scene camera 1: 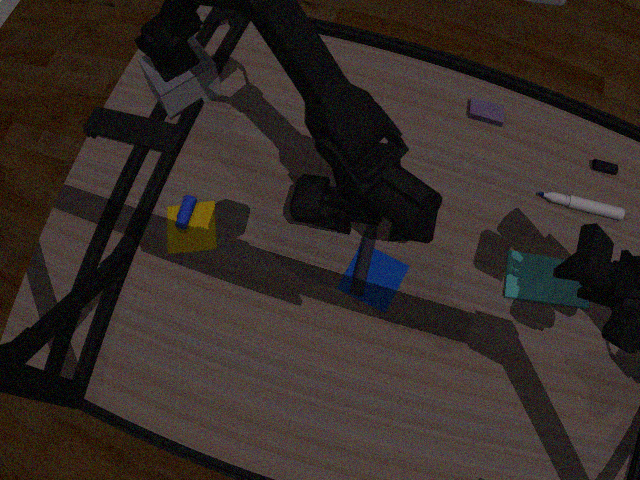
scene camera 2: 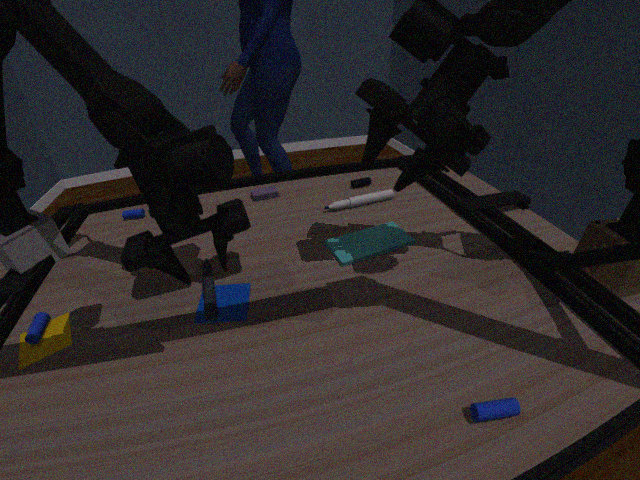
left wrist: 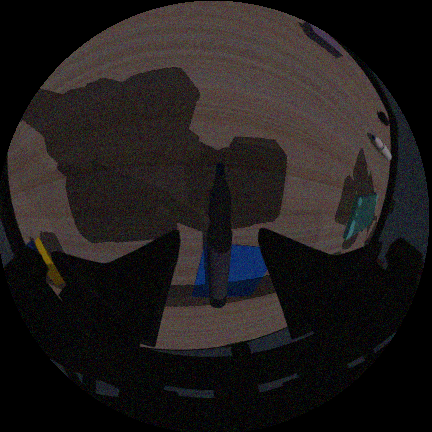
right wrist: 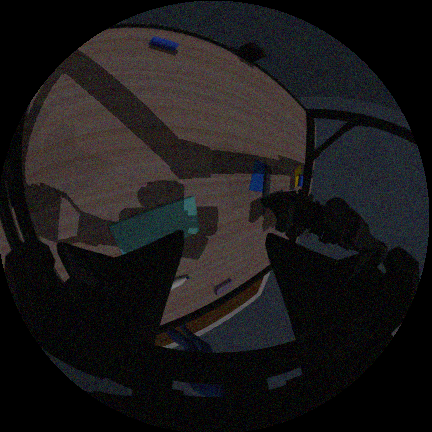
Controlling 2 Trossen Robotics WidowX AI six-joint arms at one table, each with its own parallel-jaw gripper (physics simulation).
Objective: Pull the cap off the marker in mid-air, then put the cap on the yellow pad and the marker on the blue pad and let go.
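Frame: origin at the left arm's base, x back, y right, z up, level; metres.
Seen in the pictures: left gripper, fingertip midpoint: [scene camera 1: 370, 234] [scene camera 2: 207, 276] [left wrist: 219, 234] [right wrist: 265, 197]; right gripper, fingertip midpoint: [scene camera 1: 566, 283] [scene camera 2: 379, 180] [right wrist: 225, 237]; left arm's base at its link origin: [scene camera 1: 175, 60] [scene camera 2: 16, 224]; right arm's base at its link origin: [scene camera 2: 633, 234].
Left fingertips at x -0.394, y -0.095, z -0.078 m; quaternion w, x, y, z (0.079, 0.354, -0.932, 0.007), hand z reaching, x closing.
Note:
Offsets run from my left fingertips to a thing's middle.
The dark uncapped marker @(dx -0.013, dy +0.014, dz +0.000 m) [scene camera 1: 363, 263] [scene camera 2: 209, 297] [left wrist: 219, 270] [right wrist: 266, 184] lies across the blue pad @(dx -0.051, dy +0.030, dz -0.009 m) [scene camera 1: 393, 273] [scene camera 2: 236, 298] [left wrist: 245, 267] [right wrist: 257, 181], with its tip end past the pad's edge. My left gripper [scene camera 1: 369, 232] [scene camera 2: 206, 276] [left wrist: 219, 234] is open low over it, a finger on each side, with gaps between them and the marker. The blue cap @(dx +0.183, dy +0.200, dz +0.001 m) [scene camera 1: 186, 211] [scene camera 2: 37, 327] lies on the yellow pad @(dx +0.161, dy +0.205, dz -0.009 m) [scene camera 1: 192, 243] [scene camera 2: 61, 330] [left wrist: 56, 274] [right wrist: 297, 177]. My right gripper [scene camera 2: 381, 175] [right wrist: 225, 237] is open and empty, raised at the right of both scene views.
A teal slab @(dx -0.216, dy -0.187, dz -0.005 m) [scene camera 1: 537, 279] [scene camera 2: 372, 242] lies below the right gripper. A white marker @(dx -0.159, dy -0.323, dz +0.002 m) [scene camera 1: 594, 205] [scene camera 2: 361, 199], a black cap @(dx -0.137, dy -0.418, dz +0.001 m) [scene camera 1: 604, 166] [scene camera 2: 360, 182] and a purple block @(dx +0.064, dy -0.293, dz -0.002 m) [scene camera 1: 485, 112] [scene camera 2: 264, 193] lie farther back. Loose blue cylinders [scene camera 2: 133, 213] [right wrist: 164, 44] lie apart.

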